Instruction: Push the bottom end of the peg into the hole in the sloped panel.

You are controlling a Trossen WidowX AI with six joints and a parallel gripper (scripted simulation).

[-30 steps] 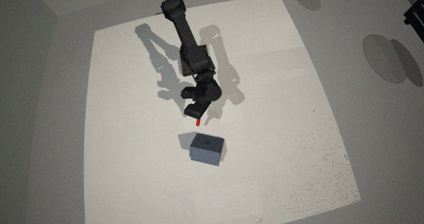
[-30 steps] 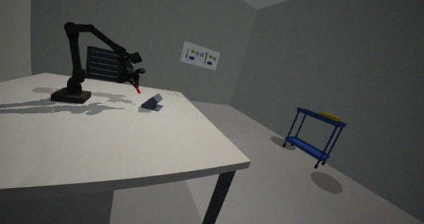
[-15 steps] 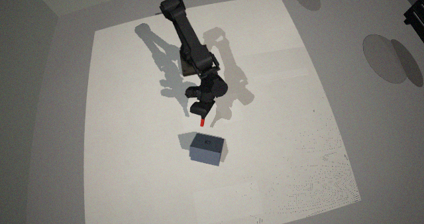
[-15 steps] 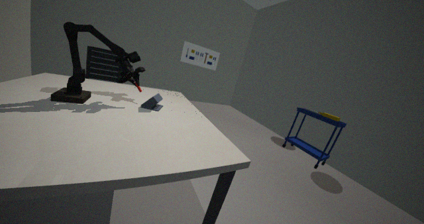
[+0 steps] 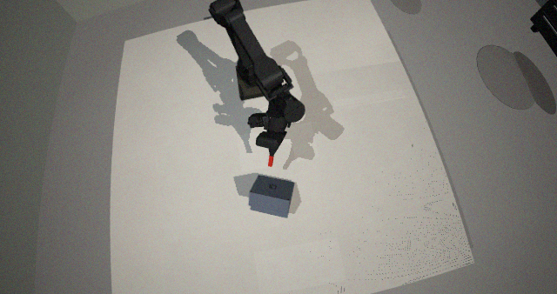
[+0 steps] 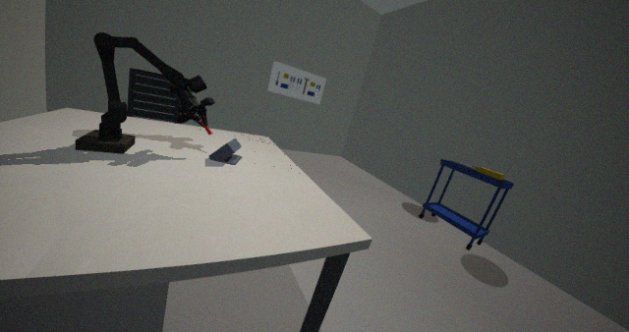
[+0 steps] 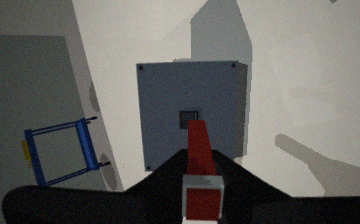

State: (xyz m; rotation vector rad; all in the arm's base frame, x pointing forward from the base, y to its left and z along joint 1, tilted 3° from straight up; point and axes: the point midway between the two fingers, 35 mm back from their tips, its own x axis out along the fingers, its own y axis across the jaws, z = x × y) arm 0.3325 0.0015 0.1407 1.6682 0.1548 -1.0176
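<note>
My gripper tip is now 100 mm short of the grey sloped panel block, 40 mm to the left of it and 100 mm above it. Also, from my gripper tip: red square peg: 10 mm behind, 10 mm above.
</note>
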